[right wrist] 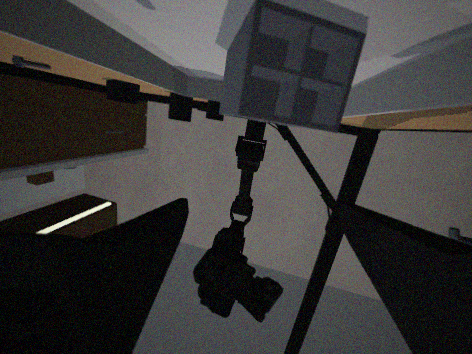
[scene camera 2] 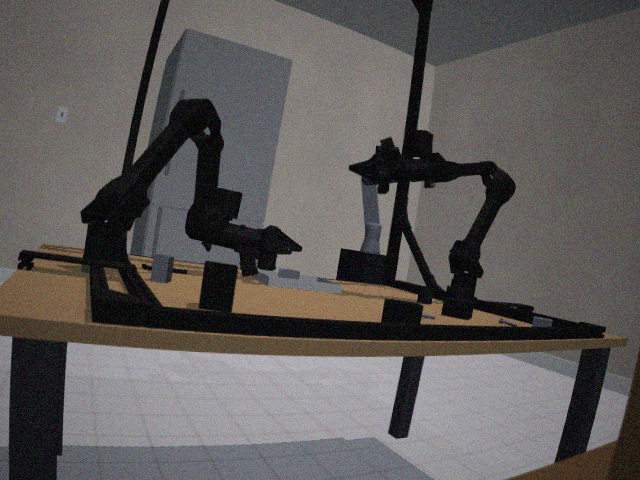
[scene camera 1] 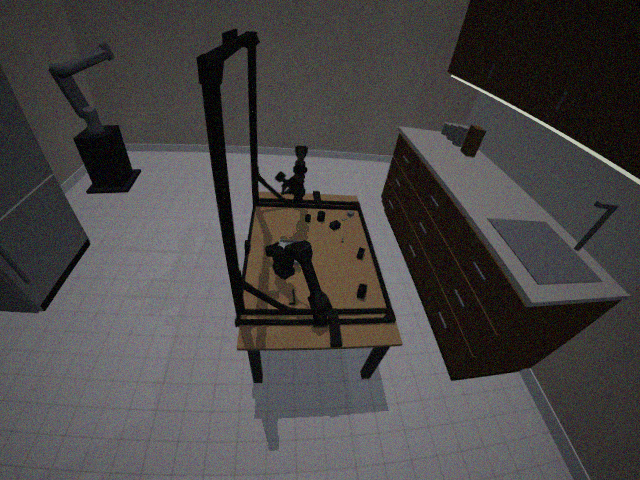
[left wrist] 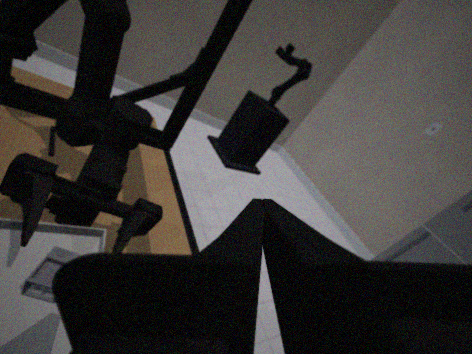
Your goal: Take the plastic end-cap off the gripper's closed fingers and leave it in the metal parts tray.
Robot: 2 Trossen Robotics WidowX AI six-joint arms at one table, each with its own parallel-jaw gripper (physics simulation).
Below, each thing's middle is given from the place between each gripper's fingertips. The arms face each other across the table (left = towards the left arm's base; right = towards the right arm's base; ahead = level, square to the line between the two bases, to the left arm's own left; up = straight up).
I see the grey metal parts tray (scene camera 2: 270,278) 4 cm ahead of my left hand, 13 cm to the right of it and 30 cm below it.
Right now my right hand is 70 mm above the grey metal parts tray and 20 mm short of it.
